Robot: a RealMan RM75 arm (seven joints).
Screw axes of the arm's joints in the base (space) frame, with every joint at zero. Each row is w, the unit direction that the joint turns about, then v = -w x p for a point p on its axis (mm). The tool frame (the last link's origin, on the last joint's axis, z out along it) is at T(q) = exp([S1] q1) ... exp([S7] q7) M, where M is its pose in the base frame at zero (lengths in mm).
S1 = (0, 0, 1, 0, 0, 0)
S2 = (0, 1, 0, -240.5, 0, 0)
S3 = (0, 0, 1, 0, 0, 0)
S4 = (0, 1, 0, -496.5, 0, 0)
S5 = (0, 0, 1, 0, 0, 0)
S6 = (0, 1, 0, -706.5, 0, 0)
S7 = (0, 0, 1, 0, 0, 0)
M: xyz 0 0 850.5 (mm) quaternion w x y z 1 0 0 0
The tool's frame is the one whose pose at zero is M.
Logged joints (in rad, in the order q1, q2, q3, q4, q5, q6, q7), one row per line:
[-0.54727 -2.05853 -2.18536 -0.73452 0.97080 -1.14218 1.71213]
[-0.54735 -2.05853 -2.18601 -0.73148 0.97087 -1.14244 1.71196]
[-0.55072 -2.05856 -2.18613 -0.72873 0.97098 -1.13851 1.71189]
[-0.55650 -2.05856 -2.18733 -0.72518 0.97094 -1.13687 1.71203]
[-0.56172 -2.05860 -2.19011 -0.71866 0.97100 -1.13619 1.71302]
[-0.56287 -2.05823 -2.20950 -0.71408 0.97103 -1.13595 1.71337]
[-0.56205 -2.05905 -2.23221 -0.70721 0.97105 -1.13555 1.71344]
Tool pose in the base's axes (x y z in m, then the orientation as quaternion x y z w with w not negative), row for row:
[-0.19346 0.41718 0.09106 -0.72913 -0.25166 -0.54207 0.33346]
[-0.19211 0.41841 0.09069 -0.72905 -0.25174 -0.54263 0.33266]
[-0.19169 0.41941 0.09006 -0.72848 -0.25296 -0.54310 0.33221]
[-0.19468 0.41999 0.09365 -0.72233 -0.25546 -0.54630 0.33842]
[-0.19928 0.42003 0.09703 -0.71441 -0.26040 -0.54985 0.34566]
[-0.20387 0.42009 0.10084 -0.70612 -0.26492 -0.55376 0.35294]
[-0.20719 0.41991 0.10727 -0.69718 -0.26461 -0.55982 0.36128]
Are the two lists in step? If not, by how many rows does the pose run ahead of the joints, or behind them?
The pose runs 2 rows ahead of the joints: the pose in row i belongs to the joints in row i + 2.
